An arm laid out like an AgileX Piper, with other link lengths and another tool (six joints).
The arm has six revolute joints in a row. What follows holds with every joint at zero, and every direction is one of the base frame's. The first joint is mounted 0.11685 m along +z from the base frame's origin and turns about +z. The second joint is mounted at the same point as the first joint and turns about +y. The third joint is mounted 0.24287 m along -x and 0.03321 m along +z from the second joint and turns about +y. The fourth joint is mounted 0.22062 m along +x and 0.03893 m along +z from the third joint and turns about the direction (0.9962, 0, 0.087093). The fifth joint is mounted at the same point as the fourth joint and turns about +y. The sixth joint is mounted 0.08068 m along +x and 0.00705 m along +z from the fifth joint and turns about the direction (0.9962, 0, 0.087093). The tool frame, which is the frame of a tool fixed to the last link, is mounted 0.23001 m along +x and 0.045 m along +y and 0.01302 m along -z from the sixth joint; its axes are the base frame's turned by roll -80.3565, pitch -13.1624 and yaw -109.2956 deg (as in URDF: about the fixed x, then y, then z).
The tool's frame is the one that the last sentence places.
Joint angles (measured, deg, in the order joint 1, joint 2, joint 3, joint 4, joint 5, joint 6), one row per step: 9.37 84.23 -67.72 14.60 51.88 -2.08; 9.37 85.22 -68.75 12.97 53.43 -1.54; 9.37 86.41 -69.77 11.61 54.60 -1.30; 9.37 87.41 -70.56 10.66 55.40 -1.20; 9.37 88.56 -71.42 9.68 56.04 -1.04; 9.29 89.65 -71.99 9.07 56.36 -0.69; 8.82 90.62 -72.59 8.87 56.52 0.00; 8.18 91.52 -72.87 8.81 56.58 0.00; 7.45 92.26 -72.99 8.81 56.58 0.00; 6.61 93.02 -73.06 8.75 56.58 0.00; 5.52 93.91 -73.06 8.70 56.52 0.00; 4.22 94.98 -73.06 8.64 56.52 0.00; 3.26 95.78 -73.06 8.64 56.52 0.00; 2.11 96.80 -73.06 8.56 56.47 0.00; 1.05 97.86 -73.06 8.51 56.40 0.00; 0.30 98.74 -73.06 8.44 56.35 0.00; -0.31 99.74 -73.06 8.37 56.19 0.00; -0.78 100.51 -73.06 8.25 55.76 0.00; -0.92 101.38 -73.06 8.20 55.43 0.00
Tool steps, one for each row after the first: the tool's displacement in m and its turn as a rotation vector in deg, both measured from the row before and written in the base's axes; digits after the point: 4 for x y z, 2 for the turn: -0.0027 -0.0063 -0.0054 -1.52 1.34 0.21; -0.0013 -0.0055 -0.0054 -1.39 1.14 0.30; -0.0006 -0.0040 -0.0043 -1.01 0.86 0.25; 0.0004 -0.0041 -0.0045 -1.02 0.79 0.17; 0.0007 -0.0029 -0.0046 -0.59 0.80 -0.22; 0.0028 -0.0029 -0.0028 -0.04 0.62 -1.04; 0.0015 -0.0038 -0.0040 -0.16 0.66 -0.62; 0.0013 -0.0042 -0.0037 -0.08 0.61 -0.73; 0.0011 -0.0051 -0.0042 -0.14 0.68 -0.82; 0.0012 -0.0065 -0.0052 -0.14 0.82 -1.09; 0.0007 -0.0078 -0.0063 -0.15 1.06 -1.28; 0.0003 -0.0056 -0.0046 -0.05 0.80 -0.96; 0.0003 -0.0070 -0.0060 -0.12 0.97 -1.13; -0.0001 -0.0063 -0.0061 -0.08 0.99 -1.05; -0.0005 -0.0046 -0.0051 -0.08 0.83 -0.73; -0.0005 -0.0038 -0.0057 -0.07 0.84 -0.61; 0.0011 -0.0034 -0.0043 -0.13 0.35 -0.48; -0.0001 -0.0011 -0.0048 -0.06 0.54 -0.16
